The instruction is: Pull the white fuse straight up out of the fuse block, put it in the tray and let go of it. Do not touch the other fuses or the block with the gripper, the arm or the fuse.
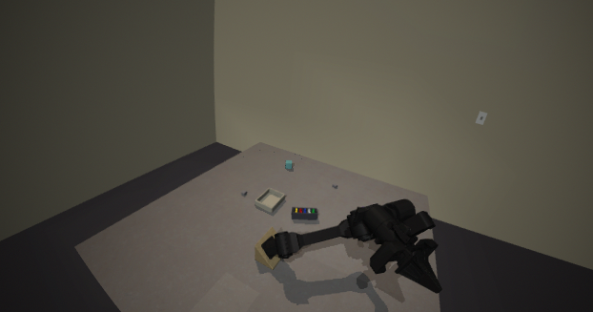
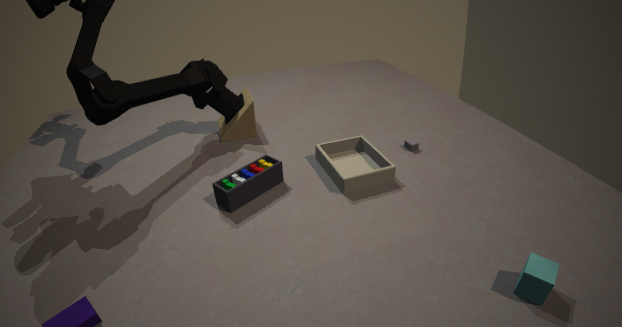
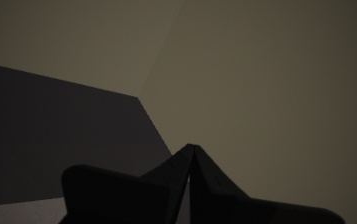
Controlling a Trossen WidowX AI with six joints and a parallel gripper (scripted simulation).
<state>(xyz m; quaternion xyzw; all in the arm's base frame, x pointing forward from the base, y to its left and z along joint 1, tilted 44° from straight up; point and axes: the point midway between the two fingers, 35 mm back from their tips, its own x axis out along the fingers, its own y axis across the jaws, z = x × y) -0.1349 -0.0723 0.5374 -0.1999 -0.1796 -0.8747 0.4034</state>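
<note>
The white fuse is 42 cm ahead of my gripper tip, 44 cm to the left of it and 37 cm below it. Also, from my gripper tip: purple flat piece: 65 cm ahead, 20 cm to the left, 39 cm below; teal cube: 74 cm ahead, 78 cm to the left, 37 cm below; beige tray: 39 cm ahead, 65 cm to the left, 39 cm below.
</note>
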